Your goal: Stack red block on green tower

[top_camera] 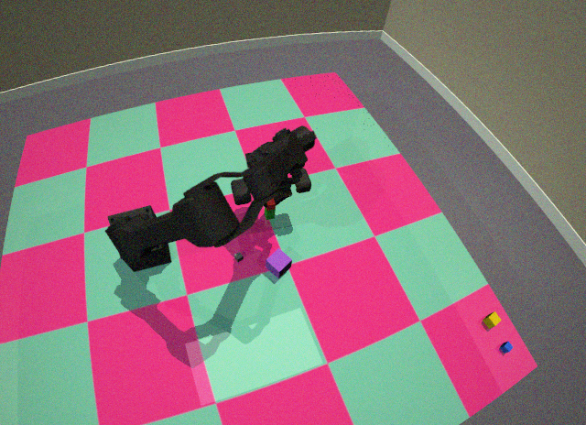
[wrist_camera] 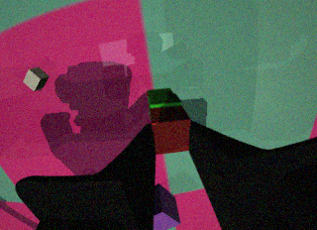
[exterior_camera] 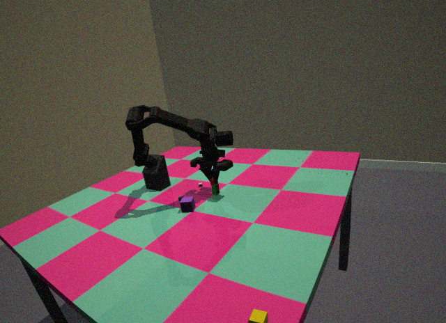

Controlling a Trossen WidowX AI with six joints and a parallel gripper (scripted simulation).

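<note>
The red block lies right at my gripper tip. Also, from my gripper tip: small grey block: 12 cm behind, 9 cm to the right, 5 cm below; small white block: 11 cm behind, 6 cm to the left, 5 cm below; purple cube: 4 cm behind, 15 cm to the right, 3 cm below.
</note>
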